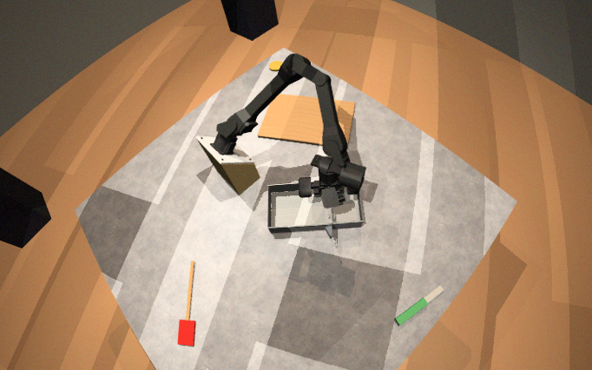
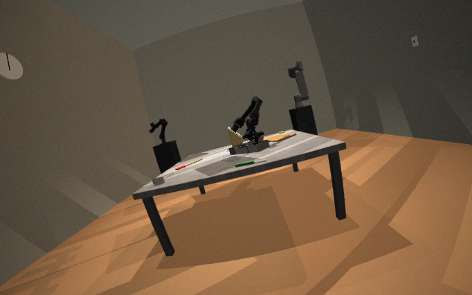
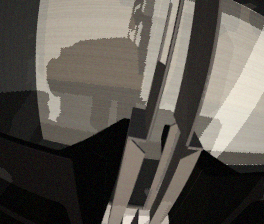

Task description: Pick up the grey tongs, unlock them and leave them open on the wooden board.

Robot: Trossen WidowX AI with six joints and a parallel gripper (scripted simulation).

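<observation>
The grey roasting tin lies 6 cm to the right of my gripper tip and 2 cm behind it. The rest, counted from my gripper tip: green-handled tool (45 cm ahead, 7 cm to the right, 2 cm below); then wooden board (30 cm behind, 22 cm to the left, 2 cm below); then small yellow thing (66 cm behind, 38 cm to the left, 2 cm below).
</observation>
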